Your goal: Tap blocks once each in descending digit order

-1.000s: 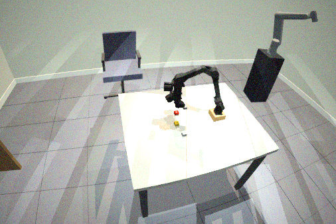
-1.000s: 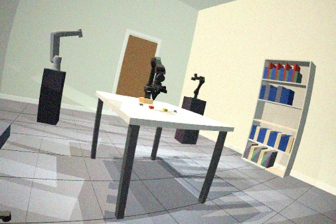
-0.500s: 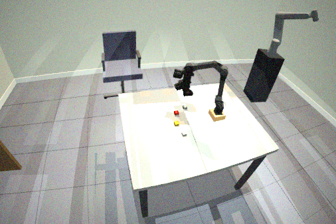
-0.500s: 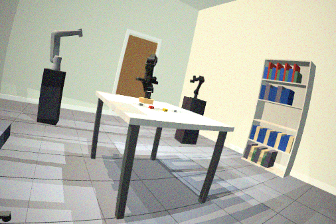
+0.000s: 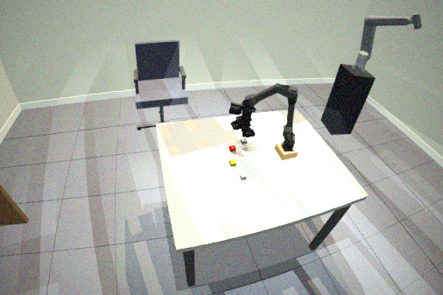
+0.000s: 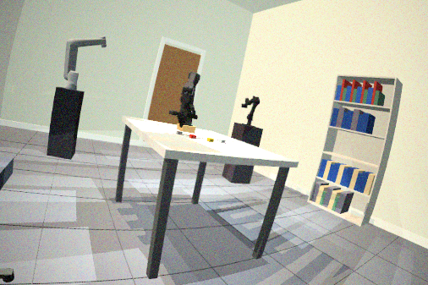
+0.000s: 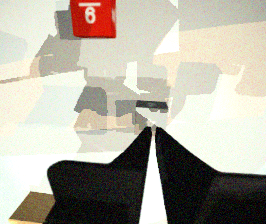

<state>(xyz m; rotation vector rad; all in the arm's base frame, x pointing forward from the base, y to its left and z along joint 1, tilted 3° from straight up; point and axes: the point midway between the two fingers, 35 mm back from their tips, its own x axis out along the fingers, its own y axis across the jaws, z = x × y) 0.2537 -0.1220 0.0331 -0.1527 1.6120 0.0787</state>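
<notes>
Right now my gripper tip is 6 cm short of the white block, 29 cm to the right of it and 3 cm above it. The rest, counted from my gripper tip: yellow block: 10 cm ahead, 18 cm to the left, 3 cm below; red block: 8 cm ahead, 7 cm to the left, 3 cm below.
</notes>
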